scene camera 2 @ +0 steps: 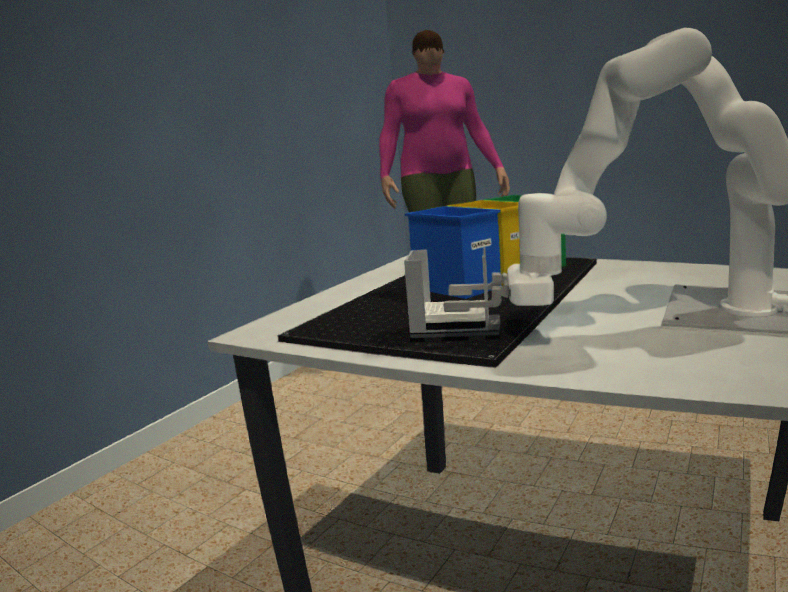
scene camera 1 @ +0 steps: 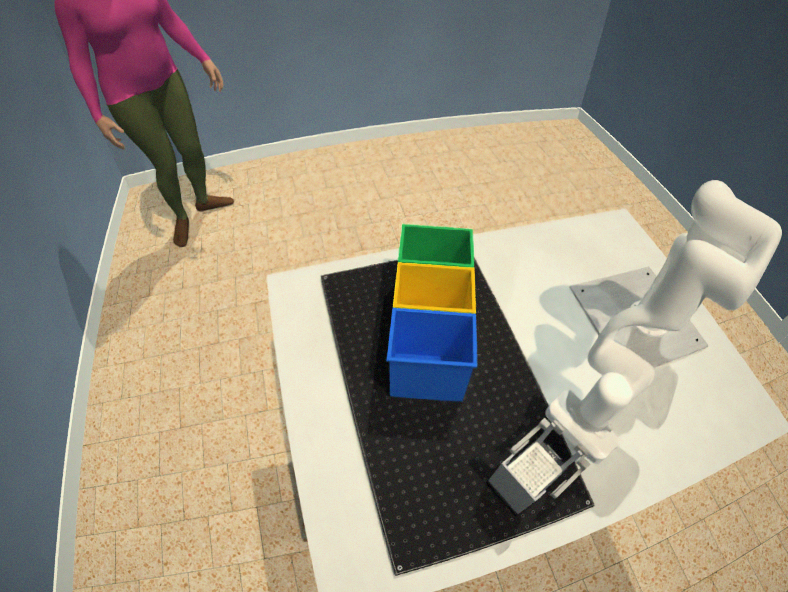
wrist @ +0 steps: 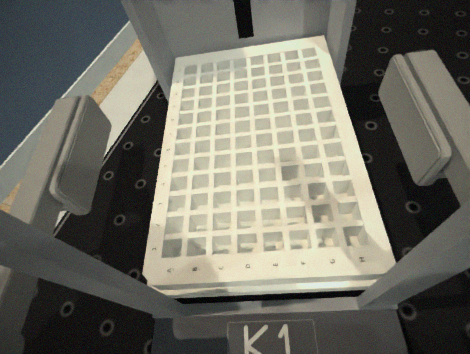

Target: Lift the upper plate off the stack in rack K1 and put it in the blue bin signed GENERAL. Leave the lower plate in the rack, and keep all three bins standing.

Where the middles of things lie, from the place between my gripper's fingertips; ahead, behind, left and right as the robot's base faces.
Labels:
I see my gripper 30 mm above the white plate (scene camera 1: 535,468) and 10 mm to the left of it. Round my hand: blue bin (scene camera 1: 431,354) 290 mm to the right, 170 mm ahead, 20 mm above; yellow bin (scene camera 1: 418,286) 420 mm to the right, 140 mm ahead, 20 mm above; black plate (wrist: 354,293) 40 mm below, 10 mm to the right.

